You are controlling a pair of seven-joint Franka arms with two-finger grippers.
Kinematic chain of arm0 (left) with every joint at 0, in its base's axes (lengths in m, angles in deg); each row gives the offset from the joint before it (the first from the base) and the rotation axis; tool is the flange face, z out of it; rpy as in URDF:
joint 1: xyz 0 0 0.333 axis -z
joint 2: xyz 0 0 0 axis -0.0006 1 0
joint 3: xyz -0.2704 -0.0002 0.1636 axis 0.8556 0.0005 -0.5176
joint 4: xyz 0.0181 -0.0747 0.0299 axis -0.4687 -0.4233 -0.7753
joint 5: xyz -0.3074 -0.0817 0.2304 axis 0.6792 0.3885 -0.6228
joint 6: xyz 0 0 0 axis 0.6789 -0.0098 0.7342
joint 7: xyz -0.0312 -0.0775 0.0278 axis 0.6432 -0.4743 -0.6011
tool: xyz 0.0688 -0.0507 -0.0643 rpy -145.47 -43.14 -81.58
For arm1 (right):
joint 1: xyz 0 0 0.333 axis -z
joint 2: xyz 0 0 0 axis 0.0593 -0.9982 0
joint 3: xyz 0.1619 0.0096 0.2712 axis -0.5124 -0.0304 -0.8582
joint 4: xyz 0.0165 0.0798 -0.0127 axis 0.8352 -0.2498 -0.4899
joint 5: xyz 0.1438 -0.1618 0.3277 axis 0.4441 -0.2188 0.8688
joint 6: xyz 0 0 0 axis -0.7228 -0.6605 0.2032
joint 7: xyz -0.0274 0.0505 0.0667 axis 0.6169 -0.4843 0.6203
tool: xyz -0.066 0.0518 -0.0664 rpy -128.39 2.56 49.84
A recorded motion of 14 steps. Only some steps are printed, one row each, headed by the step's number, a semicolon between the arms.
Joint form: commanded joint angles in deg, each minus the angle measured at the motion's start. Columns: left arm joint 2, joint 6, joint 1, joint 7, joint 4, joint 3, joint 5; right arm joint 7, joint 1, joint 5, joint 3, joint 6, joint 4, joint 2.
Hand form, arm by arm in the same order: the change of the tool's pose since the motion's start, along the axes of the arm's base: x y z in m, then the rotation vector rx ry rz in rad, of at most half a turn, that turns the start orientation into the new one. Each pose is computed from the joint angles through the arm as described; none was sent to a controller.
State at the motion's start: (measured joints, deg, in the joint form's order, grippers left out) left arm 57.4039 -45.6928 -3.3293 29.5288 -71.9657 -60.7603 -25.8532; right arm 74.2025 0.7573 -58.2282 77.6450 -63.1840 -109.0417 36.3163
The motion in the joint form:
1: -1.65 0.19 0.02 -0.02 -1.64 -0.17 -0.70; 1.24 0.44 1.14 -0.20 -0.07 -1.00 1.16
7: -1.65 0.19 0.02 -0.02 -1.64 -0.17 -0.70; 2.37 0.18 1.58 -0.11 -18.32 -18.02 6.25
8: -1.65 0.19 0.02 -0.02 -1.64 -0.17 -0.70; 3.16 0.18 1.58 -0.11 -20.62 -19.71 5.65
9: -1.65 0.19 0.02 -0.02 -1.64 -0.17 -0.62; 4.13 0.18 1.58 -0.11 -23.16 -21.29 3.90
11: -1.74 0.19 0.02 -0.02 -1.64 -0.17 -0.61; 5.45 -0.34 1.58 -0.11 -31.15 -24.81 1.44
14: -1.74 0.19 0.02 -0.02 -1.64 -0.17 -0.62; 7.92 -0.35 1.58 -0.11 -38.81 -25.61 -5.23
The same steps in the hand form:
1: -0.0095 0.0023 0.0017 0.0141 0.0030 0.0017; -0.0064 0.0000 0.0024 0.0219 -0.0050 0.0180
7: -0.0095 0.0023 0.0017 0.0141 0.0030 0.0017; -0.0127 0.0017 -0.0660 0.0308 -0.1158 0.0379
8: -0.0095 0.0023 0.0017 0.0141 0.0030 0.0017; -0.0092 0.0019 -0.0819 0.0295 -0.1161 0.0510
9: -0.0095 0.0021 0.0017 0.0127 0.0030 0.0018; -0.0016 0.0022 -0.1067 0.0275 -0.1024 0.0670
11: -0.0099 0.0021 0.0026 0.0127 0.0015 0.0019; 0.0110 0.0070 -0.1455 0.0204 -0.1373 0.0971
14: -0.0099 0.0021 0.0026 0.0128 0.0015 0.0019; 0.0364 0.0073 -0.2020 0.0080 -0.1401 0.1389

